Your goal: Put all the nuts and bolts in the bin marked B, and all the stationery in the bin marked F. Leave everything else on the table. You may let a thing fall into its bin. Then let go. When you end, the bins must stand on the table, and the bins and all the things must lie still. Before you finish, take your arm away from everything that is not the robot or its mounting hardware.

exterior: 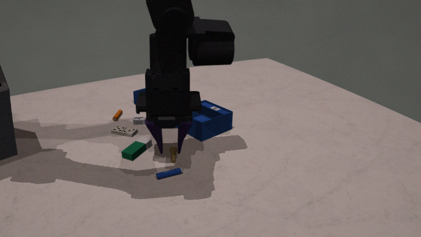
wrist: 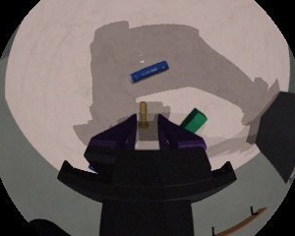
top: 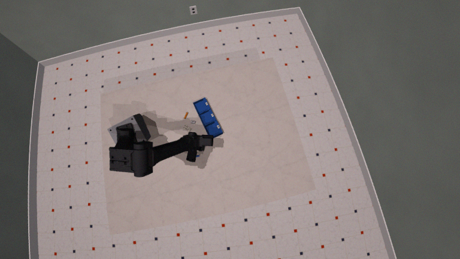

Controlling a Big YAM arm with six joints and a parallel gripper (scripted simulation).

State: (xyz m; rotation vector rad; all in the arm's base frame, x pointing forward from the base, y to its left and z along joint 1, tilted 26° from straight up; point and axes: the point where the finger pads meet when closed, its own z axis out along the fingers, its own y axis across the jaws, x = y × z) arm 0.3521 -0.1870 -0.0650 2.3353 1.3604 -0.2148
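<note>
My gripper is now 1 cm short of the brass bolt and 1 cm above it. The rest, counted from my hand: white domino (14 cm to the left, 3 cm behind, 2 cm below); then green block (6 cm to the left, 4 cm behind, 1 cm below); then blue cylinder (5 cm to the right, 3 cm behind, 2 cm below).
</note>
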